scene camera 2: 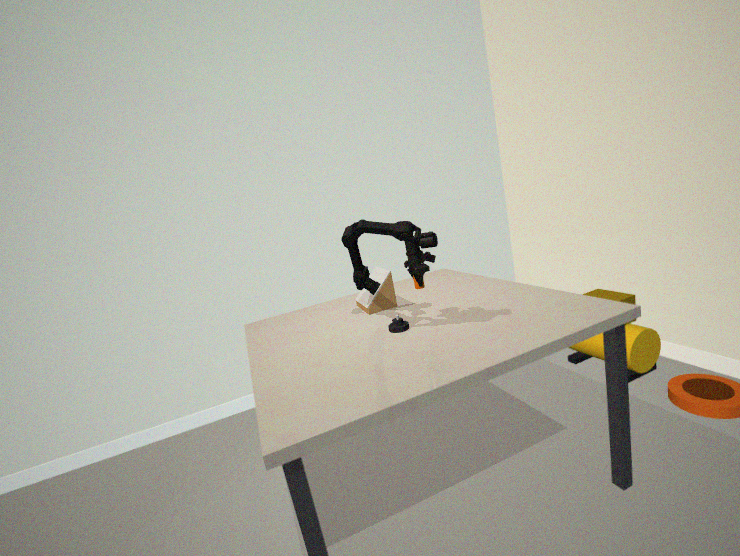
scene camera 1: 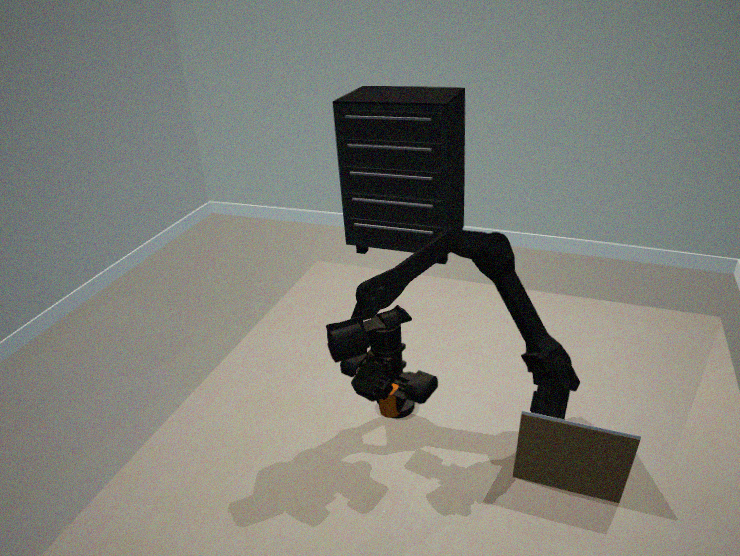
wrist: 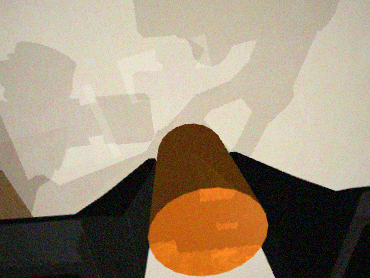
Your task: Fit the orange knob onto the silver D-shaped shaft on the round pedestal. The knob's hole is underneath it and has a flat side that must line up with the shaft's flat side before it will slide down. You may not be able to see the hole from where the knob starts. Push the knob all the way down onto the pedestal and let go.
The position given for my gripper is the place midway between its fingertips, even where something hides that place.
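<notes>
My gripper [scene camera 1: 389, 407]. Gripper again [wrist: 192, 162], carrying an orange knob [wrist: 203, 211].
</notes>
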